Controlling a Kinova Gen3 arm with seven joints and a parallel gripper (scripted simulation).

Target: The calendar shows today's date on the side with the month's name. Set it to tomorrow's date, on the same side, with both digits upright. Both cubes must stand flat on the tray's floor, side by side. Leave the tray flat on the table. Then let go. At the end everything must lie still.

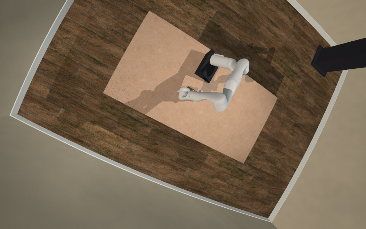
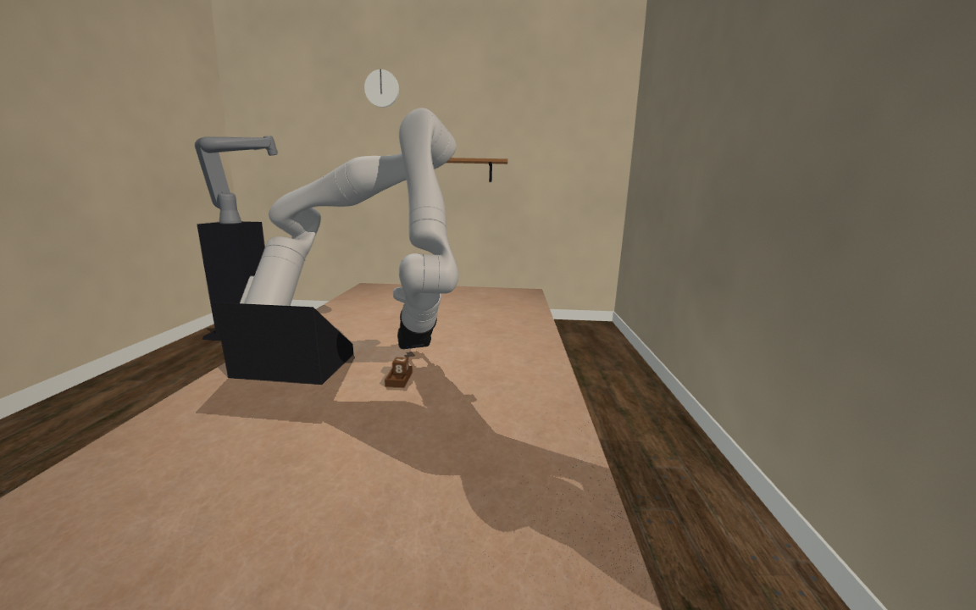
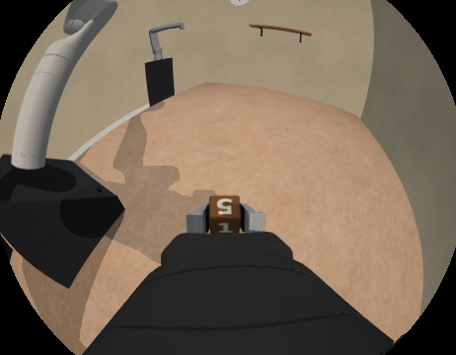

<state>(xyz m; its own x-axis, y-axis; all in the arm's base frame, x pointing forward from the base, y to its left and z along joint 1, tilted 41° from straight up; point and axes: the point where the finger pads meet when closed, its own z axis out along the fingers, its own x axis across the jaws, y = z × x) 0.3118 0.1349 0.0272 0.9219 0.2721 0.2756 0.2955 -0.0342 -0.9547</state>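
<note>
Right now the dark wooden tray is 10 mm ahead of my hand, 150 mm to the right of it and 30 mm below it. Also, from my hand: brown cube 10 mm to the left, 10 mm below.
</note>
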